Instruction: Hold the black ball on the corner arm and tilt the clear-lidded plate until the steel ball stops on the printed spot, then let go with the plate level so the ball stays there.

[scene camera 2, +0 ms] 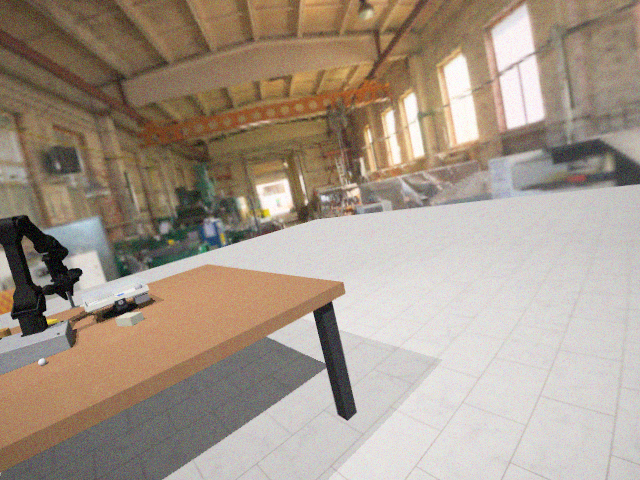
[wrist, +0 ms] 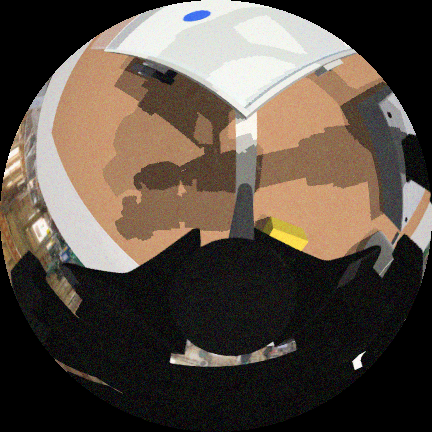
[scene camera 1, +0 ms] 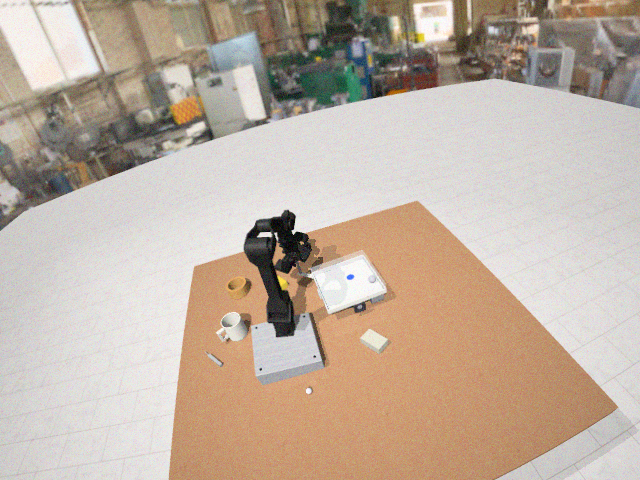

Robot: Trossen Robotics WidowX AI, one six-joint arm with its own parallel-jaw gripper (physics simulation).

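The clear-lidded white plate (scene camera 1: 356, 295) (scene camera 2: 103, 301) (wrist: 165, 42) stands on a dark mount; its exact tilt is hard to judge. The grey steel ball (scene camera 1: 372, 279) (scene camera 2: 138, 285) is near the plate's right side in scene view 1, apart from the blue printed spot (scene camera 1: 349, 276) (wrist: 197, 15). It does not show in the wrist view. A corner arm (scene camera 1: 305, 274) (wrist: 246, 165) runs from the plate's near corner to the black ball (wrist: 235, 295). My gripper (scene camera 1: 289, 262) (scene camera 2: 66, 293) is shut on that ball, which blends into the dark fingers in the scene views.
A yellow block (scene camera 1: 282, 283) (wrist: 289, 235) lies below the arm. An ochre bowl (scene camera 1: 237, 288), a white mug (scene camera 1: 235, 327) and a grey pen-like stick (scene camera 1: 214, 359) are left of the robot base (scene camera 1: 286, 351). A pale block (scene camera 1: 374, 341) (scene camera 2: 129, 318) and small white ball (scene camera 1: 308, 391) (scene camera 2: 42, 362) lie in front.
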